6 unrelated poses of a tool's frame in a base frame.
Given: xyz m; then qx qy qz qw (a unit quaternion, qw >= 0).
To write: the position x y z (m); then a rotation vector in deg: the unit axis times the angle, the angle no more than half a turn. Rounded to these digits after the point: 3 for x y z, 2 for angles.
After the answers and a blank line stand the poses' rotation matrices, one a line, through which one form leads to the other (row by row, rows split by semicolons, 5 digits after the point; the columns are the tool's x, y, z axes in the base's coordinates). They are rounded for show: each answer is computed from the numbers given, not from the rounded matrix.
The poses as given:
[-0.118, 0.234, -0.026, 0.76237, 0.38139, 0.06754, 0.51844]
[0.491, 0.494, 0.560, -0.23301, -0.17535, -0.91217, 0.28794]
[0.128, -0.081, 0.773, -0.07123, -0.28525, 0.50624, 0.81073]
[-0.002, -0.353, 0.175, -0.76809, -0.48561, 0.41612, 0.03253]
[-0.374, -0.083, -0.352, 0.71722, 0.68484, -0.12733, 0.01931]
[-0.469, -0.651, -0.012, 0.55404, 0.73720, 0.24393, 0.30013]
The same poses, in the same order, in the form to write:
[-0.118, 0.234, -0.026, 104.80, 52.43, 9.28]
[0.491, 0.494, 0.560, -35.65, -26.83, -139.57]
[0.128, -0.081, 0.773, -8.72, -34.92, 61.97]
[-0.002, -0.353, 0.175, -135.46, -85.64, 73.39]
[-0.374, -0.083, -0.352, 127.54, 121.78, -22.64]
[-0.469, -0.651, -0.012, 84.26, 112.11, 37.10]

0.69996 0.51149 0.49843; 0.65155 -0.17153 -0.73896; -0.29247 0.84200 -0.45332
-0.72560 0.60701 0.32411; -0.44358 -0.77269 0.45408; 0.52607 0.18571 0.82992
0.32471 -0.78021 -0.53464; 0.86148 0.47730 -0.17331; 0.39040 -0.40431 0.82712
0.18205 0.71892 -0.67083; 0.77306 -0.52625 -0.35417; -0.60765 -0.45412 -0.65157
0.02956 0.98728 -0.15620; 0.97745 -0.06124 -0.20210; -0.20910 -0.14670 -0.96683
-0.20593 0.67045 0.71280; 0.96329 0.26708 0.02708; -0.17222 0.69222 -0.70084

